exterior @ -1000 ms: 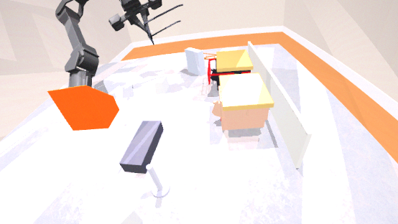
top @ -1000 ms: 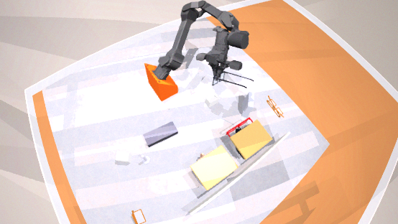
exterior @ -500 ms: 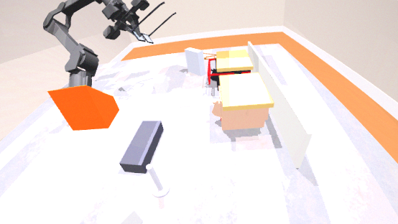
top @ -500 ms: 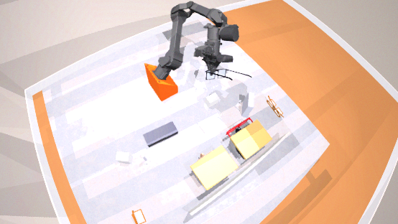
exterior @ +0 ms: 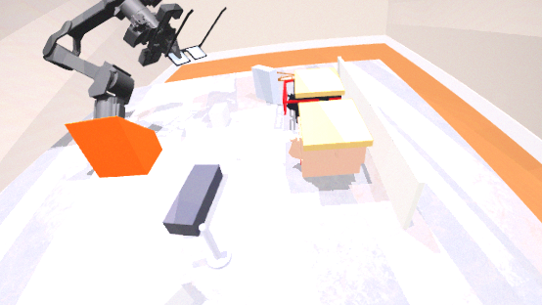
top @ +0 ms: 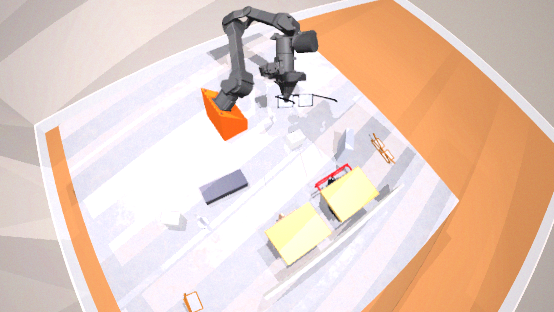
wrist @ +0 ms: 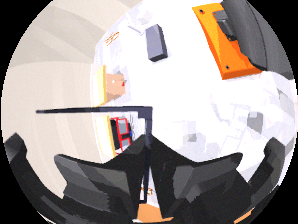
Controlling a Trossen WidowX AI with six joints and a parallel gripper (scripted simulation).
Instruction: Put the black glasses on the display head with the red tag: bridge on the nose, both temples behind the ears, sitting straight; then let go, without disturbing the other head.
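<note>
Now: the dark grey box 50 mm ahead of my gripper tip, 290 mm to the right of it and 200 mm below it. From my gripper tip the other things lie so: display head (320 mm ahead, 10 mm to the left, 160 mm below); then pale see-through panel (440 mm ahead, 110 mm to the right, 160 mm below); then white post (110 mm ahead, 420 mm to the right, 190 mm below).
</note>
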